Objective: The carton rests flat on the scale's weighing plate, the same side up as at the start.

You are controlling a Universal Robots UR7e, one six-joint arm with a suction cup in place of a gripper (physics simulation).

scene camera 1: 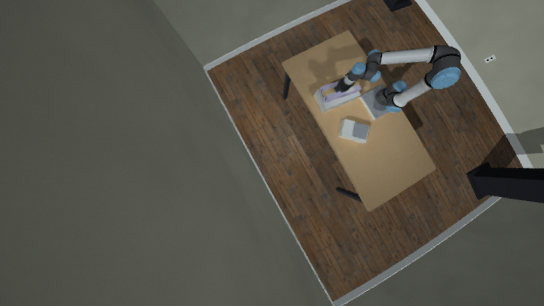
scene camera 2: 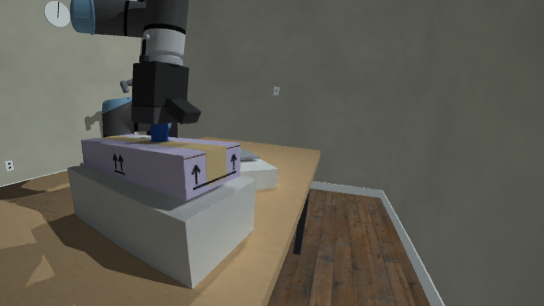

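Where they show: arm's base, origin of its link: (scene camera 1: 382, 97).
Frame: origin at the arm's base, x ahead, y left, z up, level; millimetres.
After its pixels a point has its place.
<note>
The lilac carton (scene camera 1: 345, 94) @[x 429, y -144, z 137 mm] (scene camera 2: 135, 167) @[x 483, y -279, z 119 mm] with tan tape lies over a pale grey block (scene camera 1: 336, 104) @[x 508, y -107, z 75 mm] (scene camera 2: 220, 230) @[x 611, y -230, z 29 mm]. Its arrows point up. In scene camera 2 its near end appears a little above the block's top, while its far end is low, so it looks slightly tilted. My gripper (scene camera 1: 341, 88) @[x 453, y -199, z 135 mm] (scene camera 2: 159, 134), a blue suction cup, is pressed on the carton's top tape and holds it. The scale (scene camera 1: 347, 128) @[x 489, y 131, z 28 mm] (scene camera 2: 265, 175) @[x 545, y 128, z 11 mm], with its grey weighing plate (scene camera 1: 360, 131) @[x 400, y 206, z 46 mm] (scene camera 2: 247, 156) @[x 453, y 187, z 46 mm], stands on the table apart from the carton; the carton partly hides it in scene camera 2.
The wooden table (scene camera 1: 395, 167) @[x 181, y 671, z -34 mm] (scene camera 2: 295, 160) @[x 531, y 568, z -33 mm] carries these things. The arm's base stands on a grey mounting plate (scene camera 1: 372, 107) @[x 146, y 46, z 0 mm] near the table's long edge, close to the block. A black post (scene camera 1: 505, 184) stands off the table at the right in scene camera 1.
</note>
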